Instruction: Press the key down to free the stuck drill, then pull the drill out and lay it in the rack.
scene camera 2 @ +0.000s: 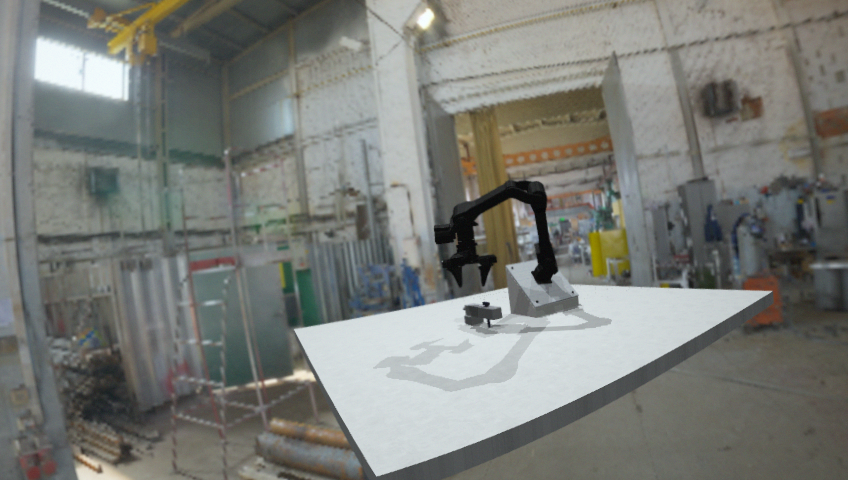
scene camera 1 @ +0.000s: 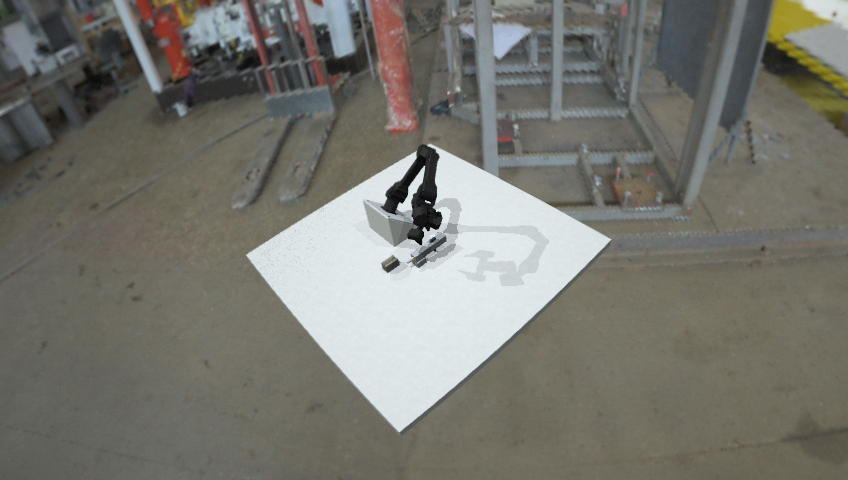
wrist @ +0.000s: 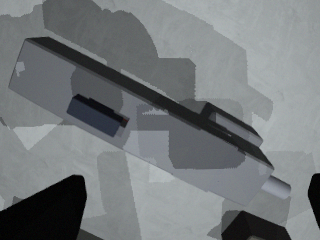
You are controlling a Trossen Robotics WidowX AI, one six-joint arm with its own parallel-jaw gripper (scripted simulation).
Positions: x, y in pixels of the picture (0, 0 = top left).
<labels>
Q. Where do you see a grey block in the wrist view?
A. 214, 151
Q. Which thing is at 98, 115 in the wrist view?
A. A dark key.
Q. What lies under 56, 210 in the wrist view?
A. The gripper.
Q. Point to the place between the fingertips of the gripper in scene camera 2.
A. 471, 286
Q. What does the gripper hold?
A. Nothing.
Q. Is the gripper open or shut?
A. Open.
</labels>
